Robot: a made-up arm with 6 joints.
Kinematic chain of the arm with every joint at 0, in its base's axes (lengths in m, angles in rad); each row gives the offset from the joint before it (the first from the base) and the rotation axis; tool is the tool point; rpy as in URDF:
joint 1: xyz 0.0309 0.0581 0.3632 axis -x
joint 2: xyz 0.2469 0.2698 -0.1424 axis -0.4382 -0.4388 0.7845
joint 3: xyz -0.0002 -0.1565 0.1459 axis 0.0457 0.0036 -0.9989
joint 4: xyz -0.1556 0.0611 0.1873 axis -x
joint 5: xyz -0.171 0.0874 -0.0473 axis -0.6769 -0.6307 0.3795
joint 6: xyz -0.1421 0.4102 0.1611 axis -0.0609 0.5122 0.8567
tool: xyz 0.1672 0.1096 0.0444 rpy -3.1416 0 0
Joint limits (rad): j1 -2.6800..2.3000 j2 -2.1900..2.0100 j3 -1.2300..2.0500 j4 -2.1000..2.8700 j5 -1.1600..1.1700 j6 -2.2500..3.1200
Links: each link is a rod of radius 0.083 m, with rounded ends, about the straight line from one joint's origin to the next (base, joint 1, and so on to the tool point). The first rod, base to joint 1, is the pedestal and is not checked.
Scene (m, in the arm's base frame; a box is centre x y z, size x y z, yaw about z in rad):
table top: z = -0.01
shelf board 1: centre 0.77 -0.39 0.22 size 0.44 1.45 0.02 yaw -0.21
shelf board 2: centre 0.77 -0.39 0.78 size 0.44 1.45 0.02 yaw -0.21
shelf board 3: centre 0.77 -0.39 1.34 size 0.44 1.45 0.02 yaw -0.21
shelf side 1: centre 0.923 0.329 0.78 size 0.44 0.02 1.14 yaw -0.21
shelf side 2: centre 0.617 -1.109 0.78 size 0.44 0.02 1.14 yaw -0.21
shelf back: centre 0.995 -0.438 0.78 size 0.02 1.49 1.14 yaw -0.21
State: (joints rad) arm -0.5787 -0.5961 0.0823 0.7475 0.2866 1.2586
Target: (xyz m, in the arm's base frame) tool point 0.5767 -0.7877 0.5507
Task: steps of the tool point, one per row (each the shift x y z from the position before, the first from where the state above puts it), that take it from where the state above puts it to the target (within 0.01 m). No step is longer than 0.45 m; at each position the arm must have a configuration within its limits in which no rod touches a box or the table.
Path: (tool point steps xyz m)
1: 0.0559 -0.2565 0.3205
2: 0.0353 -0.4048 0.1588
3: 0.0271 -0.4341 -0.0692
4: 0.0330 -0.3270 -0.2733
5: 0.0492 -0.1291 -0.3738
6: 0.0987 -0.0596 0.0069
7: 0.1293 -0.0315 0.0022
8: 0.1581 0.0088 -0.0091

